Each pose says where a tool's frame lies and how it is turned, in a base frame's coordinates. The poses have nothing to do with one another.
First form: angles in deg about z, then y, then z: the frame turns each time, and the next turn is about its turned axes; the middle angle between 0 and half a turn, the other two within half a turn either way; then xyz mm.
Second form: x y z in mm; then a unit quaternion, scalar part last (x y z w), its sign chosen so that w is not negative. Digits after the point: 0 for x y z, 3 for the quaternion.
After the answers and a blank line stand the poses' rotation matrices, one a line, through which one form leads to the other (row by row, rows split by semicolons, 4 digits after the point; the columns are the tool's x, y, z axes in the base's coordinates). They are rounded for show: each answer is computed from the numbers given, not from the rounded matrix.
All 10 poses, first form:
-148.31 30.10 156.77 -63 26 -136
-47.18 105.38 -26.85 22 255 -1
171.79 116.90 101.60 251 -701 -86
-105.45 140.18 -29.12 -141 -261 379
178.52 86.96 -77.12 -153 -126 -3
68.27 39.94 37.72 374 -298 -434
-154.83 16.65 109.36 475 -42 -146
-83.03 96.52 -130.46 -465 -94 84
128.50 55.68 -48.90 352 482 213
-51.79 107.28 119.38 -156 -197 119
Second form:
-63 26 -136 0.120 -0.230 0.071 0.963
22 255 -1 0.140 0.783 -0.365 0.484
251 -701 -86 0.490 -0.697 -0.359 0.381
-141 -261 379 0.581 0.739 -0.314 0.132
-153 -126 -3 -0.544 -0.422 0.562 0.460
374 -298 -434 -0.090 0.329 0.751 0.566
475 -42 -146 0.107 -0.097 -0.382 0.913
-465 -94 84 0.300 -0.683 0.638 0.192
352 482 213 -0.467 0.011 0.566 0.679
-156 -197 119 0.803 0.062 0.330 0.493

0.8837 -0.1924 -0.4267; 0.0820 0.9612 -0.2635; 0.4609 0.1978 0.8652
-0.4921 0.5730 0.6554; -0.1334 0.6943 -0.7072; -0.8602 -0.4355 -0.2652
-0.2299 -0.4099 -0.8827; -0.9565 0.2623 0.1274; 0.1793 0.8736 -0.4524
-0.2903 0.9416 -0.1706; 0.7764 0.1275 -0.6172; -0.5594 -0.3116 -0.7681
0.0134 -0.0574 -0.9983; 0.9748 -0.2215 0.0258; -0.2226 -0.9735 0.0530
-0.3438 -0.9085 0.2377; 0.7899 -0.1429 0.5964; -0.5078 0.3928 0.7667
0.6887 0.6771 -0.2593; -0.7188 0.6845 -0.1219; 0.0950 0.2703 0.9581
-0.7463 -0.6546 0.1206; -0.1655 0.0070 -0.9862; 0.6447 -0.7559 -0.1136
0.3590 -0.7790 -0.5141; 0.7592 -0.0767 0.6464; -0.5429 -0.6224 0.5638
0.7748 -0.2254 0.5906; 0.4245 -0.5068 -0.7503; 0.4685 0.8321 -0.2970

